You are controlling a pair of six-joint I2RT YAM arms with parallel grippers.
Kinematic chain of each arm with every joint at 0, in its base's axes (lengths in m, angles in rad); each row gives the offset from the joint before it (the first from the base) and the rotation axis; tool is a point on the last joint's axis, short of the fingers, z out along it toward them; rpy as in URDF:
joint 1: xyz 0 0 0.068 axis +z
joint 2: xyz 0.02 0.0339 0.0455 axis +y
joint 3: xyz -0.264 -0.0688 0 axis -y
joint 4: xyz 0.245 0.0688 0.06 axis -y
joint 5: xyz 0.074 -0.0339 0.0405 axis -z
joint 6: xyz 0.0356 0 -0.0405 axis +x
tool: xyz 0 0 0 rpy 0 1.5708 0
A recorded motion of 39 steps. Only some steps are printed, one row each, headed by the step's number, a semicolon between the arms.
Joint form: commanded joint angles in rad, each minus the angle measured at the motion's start. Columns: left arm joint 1, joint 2, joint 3, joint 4, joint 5, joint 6; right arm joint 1, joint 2, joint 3, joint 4, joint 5, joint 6.
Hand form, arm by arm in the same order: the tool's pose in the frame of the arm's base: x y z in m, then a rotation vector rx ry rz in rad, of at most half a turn. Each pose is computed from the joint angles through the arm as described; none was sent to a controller.
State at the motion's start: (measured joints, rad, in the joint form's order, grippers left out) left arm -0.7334 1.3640 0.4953 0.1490 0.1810 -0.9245; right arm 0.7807 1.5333 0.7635 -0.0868 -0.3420 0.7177
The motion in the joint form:
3: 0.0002 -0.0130 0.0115 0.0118 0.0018 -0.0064; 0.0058 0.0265 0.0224 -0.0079 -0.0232 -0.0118
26: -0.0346 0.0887 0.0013 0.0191 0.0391 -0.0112; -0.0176 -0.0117 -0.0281 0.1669 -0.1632 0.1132
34: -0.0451 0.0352 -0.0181 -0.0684 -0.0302 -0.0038; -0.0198 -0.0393 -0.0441 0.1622 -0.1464 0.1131
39: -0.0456 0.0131 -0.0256 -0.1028 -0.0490 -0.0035; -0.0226 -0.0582 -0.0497 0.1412 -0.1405 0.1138
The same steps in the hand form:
3: 0.1848 -0.1752 0.1591 -0.1371 2.4770 -1.0239; 0.2054 0.2238 0.1673 -0.2890 2.6695 1.0294
26: 0.1787 -0.1834 0.1330 -0.0998 2.6066 -0.9989; 0.2068 0.2216 0.1780 -0.2186 2.5761 1.3105
34: 0.1696 -0.1748 0.1332 -0.1212 2.6296 -0.8876; 0.2039 0.2173 0.1804 -0.2071 2.5646 1.2959
39: 0.1665 -0.1709 0.1336 -0.1321 2.6397 -0.8525; 0.2020 0.2140 0.1822 -0.1964 2.5714 1.2847

